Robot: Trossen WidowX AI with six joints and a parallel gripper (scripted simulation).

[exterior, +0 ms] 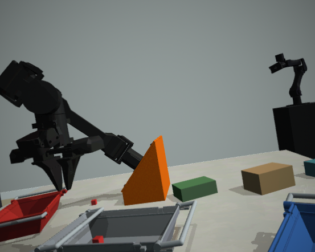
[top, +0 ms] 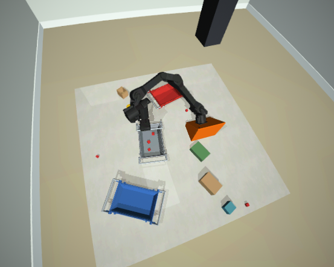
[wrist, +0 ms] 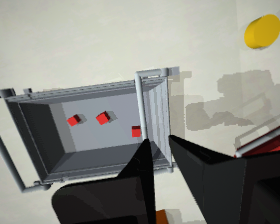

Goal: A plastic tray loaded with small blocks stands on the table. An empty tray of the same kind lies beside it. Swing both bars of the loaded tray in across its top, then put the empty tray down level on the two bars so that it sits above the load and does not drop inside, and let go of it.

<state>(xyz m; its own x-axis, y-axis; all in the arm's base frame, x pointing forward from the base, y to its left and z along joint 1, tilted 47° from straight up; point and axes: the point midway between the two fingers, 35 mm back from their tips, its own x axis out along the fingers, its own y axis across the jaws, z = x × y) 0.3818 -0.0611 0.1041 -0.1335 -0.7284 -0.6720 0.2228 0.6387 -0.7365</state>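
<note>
Right now the red tray is 280 mm behind my gripper tip, 250 mm to the right of it and 100 mm below it. From my gripper tip the other things lie so: green block: 300 mm behind, 290 mm to the left, 130 mm below; then brown box: 390 mm to the right, 130 mm below, 60 mm ahead; then yellow disc: 250 mm to the right, 140 mm below, 50 mm ahead.
</note>
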